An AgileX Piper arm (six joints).
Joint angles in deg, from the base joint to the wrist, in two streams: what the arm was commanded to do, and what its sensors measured. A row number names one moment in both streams.
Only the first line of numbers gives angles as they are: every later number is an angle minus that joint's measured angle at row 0.
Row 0, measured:
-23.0, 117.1, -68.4, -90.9, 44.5, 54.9
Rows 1 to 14, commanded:
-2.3, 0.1, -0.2, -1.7, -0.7, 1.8
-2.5, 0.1, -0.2, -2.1, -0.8, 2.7
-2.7, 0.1, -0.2, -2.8, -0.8, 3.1
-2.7, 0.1, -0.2, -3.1, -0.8, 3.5
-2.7, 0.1, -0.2, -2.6, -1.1, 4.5
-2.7, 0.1, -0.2, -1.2, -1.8, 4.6
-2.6, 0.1, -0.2, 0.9, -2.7, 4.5
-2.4, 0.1, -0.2, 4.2, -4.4, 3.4
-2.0, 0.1, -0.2, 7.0, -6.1, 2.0
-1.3, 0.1, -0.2, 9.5, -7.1, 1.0
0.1, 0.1, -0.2, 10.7, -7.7, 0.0
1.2, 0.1, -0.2, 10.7, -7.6, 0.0
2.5, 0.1, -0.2, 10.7, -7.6, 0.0
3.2, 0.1, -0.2, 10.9, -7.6, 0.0
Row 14, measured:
2.3, 0.1, 0.0, 10.9, -7.4, 0.4
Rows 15 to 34, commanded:
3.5, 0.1, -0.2, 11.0, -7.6, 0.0
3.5, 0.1, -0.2, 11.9, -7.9, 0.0
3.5, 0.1, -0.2, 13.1, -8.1, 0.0
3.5, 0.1, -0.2, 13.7, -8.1, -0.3
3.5, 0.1, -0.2, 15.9, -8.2, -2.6
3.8, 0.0, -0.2, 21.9, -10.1, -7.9
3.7, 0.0, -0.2, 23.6, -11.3, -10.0
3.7, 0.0, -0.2, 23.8, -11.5, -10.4
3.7, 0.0, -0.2, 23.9, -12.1, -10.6
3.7, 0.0, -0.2, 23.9, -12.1, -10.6
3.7, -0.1, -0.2, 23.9, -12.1, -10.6
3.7, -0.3, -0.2, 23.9, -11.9, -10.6
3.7, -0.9, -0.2, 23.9, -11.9, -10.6
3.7, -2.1, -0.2, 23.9, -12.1, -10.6
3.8, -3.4, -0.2, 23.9, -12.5, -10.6
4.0, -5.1, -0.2, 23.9, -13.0, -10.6
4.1, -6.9, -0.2, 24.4, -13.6, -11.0
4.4, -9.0, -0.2, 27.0, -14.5, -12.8
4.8, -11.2, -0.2, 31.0, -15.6, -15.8
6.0, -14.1, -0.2, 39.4, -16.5, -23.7
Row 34, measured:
5.3, -12.3, 0.0, 35.0, -15.8, -19.3
